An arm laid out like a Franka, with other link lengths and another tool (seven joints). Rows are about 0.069 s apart.
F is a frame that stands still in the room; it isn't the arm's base.
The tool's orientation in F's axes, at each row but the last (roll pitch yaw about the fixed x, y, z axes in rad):
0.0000, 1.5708, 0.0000
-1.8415, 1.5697, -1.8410
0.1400, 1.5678, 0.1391
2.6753, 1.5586, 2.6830
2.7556, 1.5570, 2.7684
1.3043, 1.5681, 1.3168
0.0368, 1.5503, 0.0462
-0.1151, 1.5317, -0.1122
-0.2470, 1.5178, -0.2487
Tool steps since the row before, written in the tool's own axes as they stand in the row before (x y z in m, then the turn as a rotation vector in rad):
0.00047, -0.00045, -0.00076, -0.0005, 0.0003, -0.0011
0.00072, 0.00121, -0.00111, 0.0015, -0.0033, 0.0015
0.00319, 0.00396, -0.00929, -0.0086, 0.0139, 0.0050
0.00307, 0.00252, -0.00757, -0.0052, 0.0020, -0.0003
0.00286, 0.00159, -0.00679, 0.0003, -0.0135, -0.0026
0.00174, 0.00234, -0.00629, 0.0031, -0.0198, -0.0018
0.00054, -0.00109, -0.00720, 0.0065, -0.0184, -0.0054
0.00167, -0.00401, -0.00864, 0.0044, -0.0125, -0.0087
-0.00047, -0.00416, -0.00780, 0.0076, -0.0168, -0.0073
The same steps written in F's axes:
-0.00076, -0.00045, -0.00047, -0.0011, 0.0003, 0.0005
-0.00111, 0.00121, -0.00072, 0.0015, -0.0033, -0.0015
-0.00928, 0.00397, -0.00322, 0.0050, 0.0139, 0.0086
-0.00762, 0.00248, -0.00297, -0.0003, 0.0020, 0.0052
-0.00685, 0.00152, -0.00276, -0.0024, -0.0135, -0.0003
-0.00632, 0.00227, -0.00174, -0.0016, -0.0198, -0.0032
-0.00718, -0.00116, -0.00069, -0.0051, -0.0184, -0.0066
-0.00856, -0.00404, -0.00199, -0.0085, -0.0125, -0.0047
-0.00782, -0.00414, 0.00012, -0.0069, -0.0169, -0.0077

